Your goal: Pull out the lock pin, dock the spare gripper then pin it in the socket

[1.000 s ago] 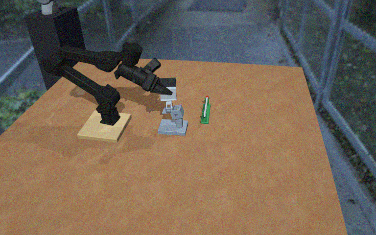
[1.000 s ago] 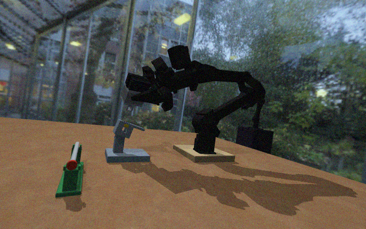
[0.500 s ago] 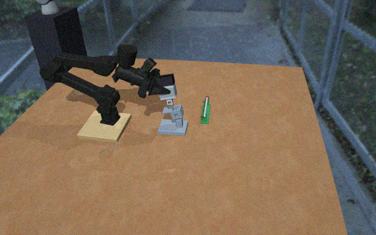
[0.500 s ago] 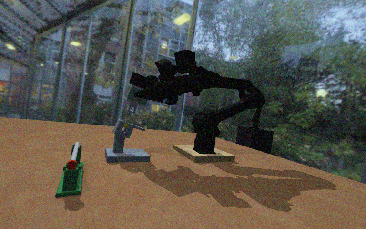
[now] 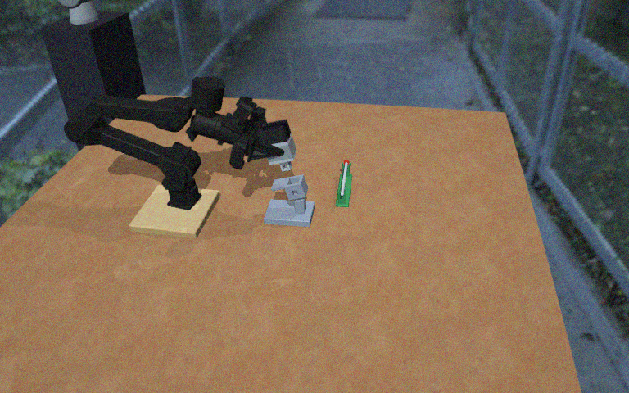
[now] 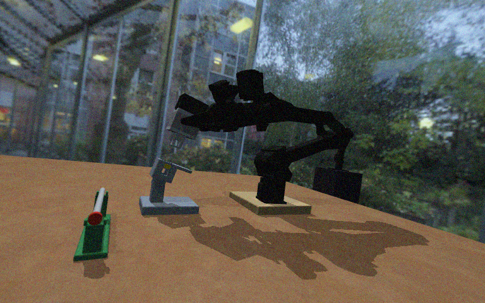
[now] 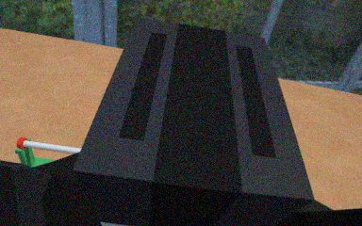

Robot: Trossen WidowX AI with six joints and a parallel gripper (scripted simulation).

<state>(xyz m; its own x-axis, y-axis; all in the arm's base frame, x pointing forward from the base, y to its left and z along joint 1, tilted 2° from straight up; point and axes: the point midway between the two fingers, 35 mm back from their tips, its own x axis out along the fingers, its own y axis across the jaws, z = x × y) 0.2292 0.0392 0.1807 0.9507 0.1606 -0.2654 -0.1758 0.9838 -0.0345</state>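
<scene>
Right now the green cradle is 160 mm below my gripper tip, 140 mm to the left of it and 90 mm ahead of it. The rest, counted from my gripper tip: socket (140 mm below); spare gripper (10 mm behind).
</scene>
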